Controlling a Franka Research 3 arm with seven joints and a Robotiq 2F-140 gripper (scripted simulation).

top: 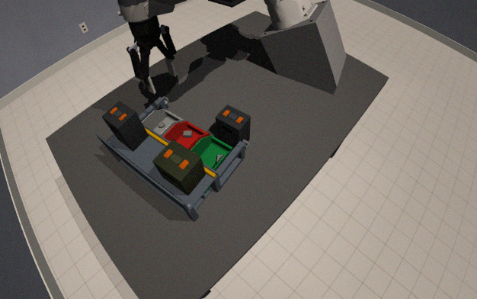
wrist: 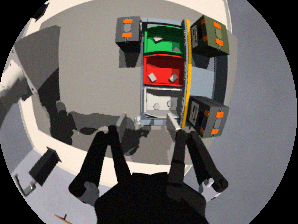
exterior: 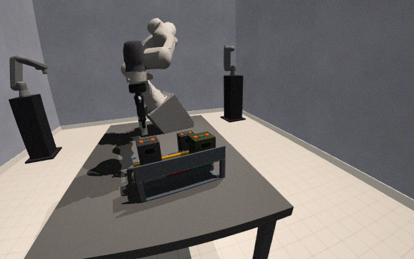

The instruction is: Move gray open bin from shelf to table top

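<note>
Now: the gray open bin 8 cm ahead of my hand and 19 cm below it. The rest, counted from my hand: red bin (7 cm ahead, 12 cm to the left, 19 cm below); yellow rail (12 cm ahead, 12 cm to the left, 12 cm below); olive case (17 cm ahead, 23 cm to the left, 8 cm below).
</note>
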